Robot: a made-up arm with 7 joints. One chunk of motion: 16 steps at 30 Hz.
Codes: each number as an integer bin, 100 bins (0 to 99) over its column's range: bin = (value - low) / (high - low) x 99, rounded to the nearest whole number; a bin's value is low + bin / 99 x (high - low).
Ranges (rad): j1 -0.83..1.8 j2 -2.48..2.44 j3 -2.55..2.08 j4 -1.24..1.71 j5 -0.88..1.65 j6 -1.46..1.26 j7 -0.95..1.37
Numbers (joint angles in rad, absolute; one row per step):
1: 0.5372 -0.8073 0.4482 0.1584 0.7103 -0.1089 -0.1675
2: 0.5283 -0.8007 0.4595 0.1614 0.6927 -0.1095 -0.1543
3: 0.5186 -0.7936 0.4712 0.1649 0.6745 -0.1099 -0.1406
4: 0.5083 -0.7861 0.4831 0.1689 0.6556 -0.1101 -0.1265
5: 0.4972 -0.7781 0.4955 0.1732 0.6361 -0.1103 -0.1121
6: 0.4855 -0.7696 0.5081 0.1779 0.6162 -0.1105 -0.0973
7: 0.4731 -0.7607 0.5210 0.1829 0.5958 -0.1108 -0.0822
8: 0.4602 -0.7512 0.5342 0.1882 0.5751 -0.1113 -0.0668
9: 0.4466 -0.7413 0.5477 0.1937 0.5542 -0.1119 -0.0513
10: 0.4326 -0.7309 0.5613 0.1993 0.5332 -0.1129 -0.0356
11: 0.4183 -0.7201 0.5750 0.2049 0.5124 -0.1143 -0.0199
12: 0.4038 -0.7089 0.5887 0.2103 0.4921 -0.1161 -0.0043
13: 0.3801 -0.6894 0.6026 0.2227 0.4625 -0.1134 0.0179
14: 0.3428 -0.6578 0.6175 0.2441 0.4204 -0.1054 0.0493
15: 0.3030 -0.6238 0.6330 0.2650 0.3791 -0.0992 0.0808
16: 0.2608 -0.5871 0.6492 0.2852 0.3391 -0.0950 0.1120
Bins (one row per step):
1: 51 34 64 47 62 49 33
2: 51 34 64 47 62 49 34
3: 51 34 65 47 61 49 35
4: 50 34 65 47 60 49 35
5: 50 34 65 47 59 49 36
6: 50 34 65 48 59 49 36
7: 49 35 66 48 58 49 37
8: 49 35 66 48 57 49 38
9: 48 35 66 48 56 49 38
10: 48 35 67 48 55 49 39
11: 47 35 67 48 54 49 40
12: 46 36 67 49 54 49 40
13: 46 36 67 49 53 49 41
14: 44 37 68 50 51 49 43
15: 43 37 68 51 49 50 44
16: 41 38 68 51 48 50 45

